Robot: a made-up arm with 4 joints.
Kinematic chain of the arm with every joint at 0, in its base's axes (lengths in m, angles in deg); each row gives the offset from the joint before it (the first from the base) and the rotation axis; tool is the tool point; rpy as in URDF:
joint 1: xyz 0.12 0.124 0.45 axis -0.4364 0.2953 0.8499
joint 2: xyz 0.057 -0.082 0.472 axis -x
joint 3: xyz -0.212 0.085 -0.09 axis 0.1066 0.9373 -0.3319
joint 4: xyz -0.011 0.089 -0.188 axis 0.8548 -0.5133 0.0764
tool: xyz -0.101 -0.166 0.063 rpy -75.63 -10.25 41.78
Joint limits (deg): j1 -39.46..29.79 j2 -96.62..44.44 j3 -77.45..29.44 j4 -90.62..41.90
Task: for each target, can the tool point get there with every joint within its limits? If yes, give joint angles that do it. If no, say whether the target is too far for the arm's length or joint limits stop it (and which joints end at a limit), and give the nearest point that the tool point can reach.
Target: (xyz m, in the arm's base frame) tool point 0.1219 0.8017 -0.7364
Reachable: no: too far | nearest point -0.1123 0.2016 0.5158 | short by 1.408 m
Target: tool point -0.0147 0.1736 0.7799
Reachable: yes | joints -6.74 -41.96 -63.54 -17.39
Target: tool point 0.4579 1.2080 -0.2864
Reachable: no: too far | nearest point 0.1119 0.3362 0.6810 | short by 1.347 m
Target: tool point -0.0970 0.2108 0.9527
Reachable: yes | joints 10.68 -85.33 -14.88 -24.14
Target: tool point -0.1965 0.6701 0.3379
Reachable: no: joint limits stop it (at a limit: joint 1, joint 4) | nearest point -0.1718 0.3266 0.6116 | short by 0.440 m
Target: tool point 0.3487 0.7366 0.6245
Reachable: no: joint limits stop it (at a limit: joint 1, joint 4) | nearest point 0.1649 0.4010 0.7974 | short by 0.420 m
